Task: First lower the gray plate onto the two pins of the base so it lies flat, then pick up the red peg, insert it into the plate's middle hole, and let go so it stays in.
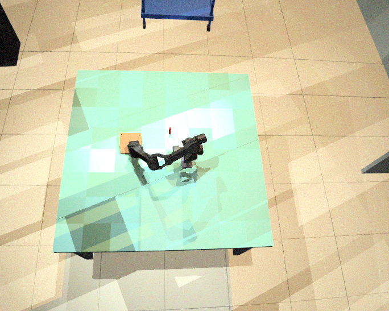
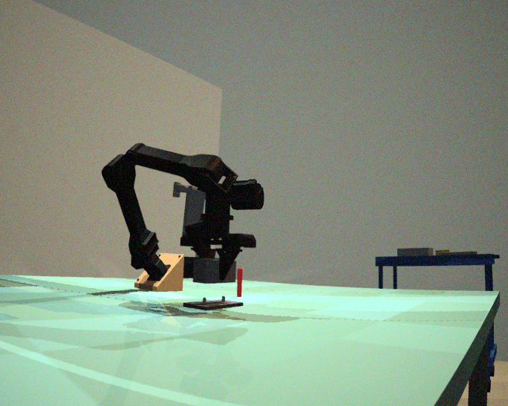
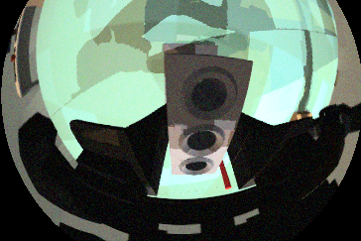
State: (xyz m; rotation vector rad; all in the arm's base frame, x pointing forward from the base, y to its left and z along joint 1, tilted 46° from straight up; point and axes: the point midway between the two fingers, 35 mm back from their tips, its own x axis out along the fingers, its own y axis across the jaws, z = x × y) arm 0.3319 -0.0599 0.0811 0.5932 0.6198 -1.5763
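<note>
The base lies 5 cm below my gripper tip. The rest, counted from my gripper tip: red peg 9 cm behind, 20 cm to the left, 2 cm below; then gray plate 3 cm above.
</note>
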